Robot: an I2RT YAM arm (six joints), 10 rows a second.
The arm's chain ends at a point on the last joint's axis. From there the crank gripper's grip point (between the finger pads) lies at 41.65 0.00 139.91 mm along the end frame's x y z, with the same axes.
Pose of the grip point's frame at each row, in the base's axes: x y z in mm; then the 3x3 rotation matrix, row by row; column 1 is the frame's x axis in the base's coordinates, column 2 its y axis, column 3 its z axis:
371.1 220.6 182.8; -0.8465 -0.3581 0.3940; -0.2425 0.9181 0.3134; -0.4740 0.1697 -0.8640
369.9 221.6 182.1; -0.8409 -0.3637 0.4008; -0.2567 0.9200 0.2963; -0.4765 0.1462 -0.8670
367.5 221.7 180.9; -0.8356 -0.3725 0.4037; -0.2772 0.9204 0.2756; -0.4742 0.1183 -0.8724
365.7 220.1 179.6; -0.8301 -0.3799 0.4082; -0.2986 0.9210 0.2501; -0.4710 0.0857 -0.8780
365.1 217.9 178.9; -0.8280 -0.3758 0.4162; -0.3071 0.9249 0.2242; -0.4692 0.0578 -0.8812
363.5 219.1 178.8; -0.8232 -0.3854 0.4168; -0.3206 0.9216 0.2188; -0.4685 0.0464 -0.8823
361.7 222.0 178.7; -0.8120 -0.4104 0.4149; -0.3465 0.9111 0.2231; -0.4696 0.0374 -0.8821
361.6 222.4 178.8; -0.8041 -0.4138 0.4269; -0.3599 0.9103 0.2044; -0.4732 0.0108 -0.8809
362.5 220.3 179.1; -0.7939 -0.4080 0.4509; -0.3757 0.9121 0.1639; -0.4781 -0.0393 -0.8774
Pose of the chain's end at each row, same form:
351.2 186.9 323.4; -0.8465 -0.3581 0.3940; -0.2425 0.9181 0.3134; -0.4740 0.1697 -0.8640
348.8 190.8 323.2; -0.8409 -0.3637 0.4008; -0.2567 0.9200 0.2963; -0.4765 0.1462 -0.8670
345.8 194.7 322.7; -0.8356 -0.3725 0.4037; -0.2772 0.9204 0.2756; -0.4742 0.1183 -0.8724
343.2 197.5 322.1; -0.8301 -0.3799 0.4082; -0.2986 0.9210 0.2501; -0.4710 0.0857 -0.8780
341.4 199.3 321.7; -0.8280 -0.3758 0.4162; -0.3071 0.9249 0.2242; -0.4692 0.0578 -0.8812
339.5 201.8 321.8; -0.8232 -0.3854 0.4168; -0.3206 0.9216 0.2188; -0.4685 0.0464 -0.8823
337.5 205.2 321.7; -0.8120 -0.4104 0.4149; -0.3465 0.9111 0.2231; -0.4696 0.0374 -0.8821
335.4 208.8 321.8; -0.8041 -0.4138 0.4269; -0.3599 0.9103 0.2044; -0.4732 0.0108 -0.8809
332.5 213.0 321.8; -0.7939 -0.4080 0.4509; -0.3757 0.9121 0.1639; -0.4781 -0.0393 -0.8774

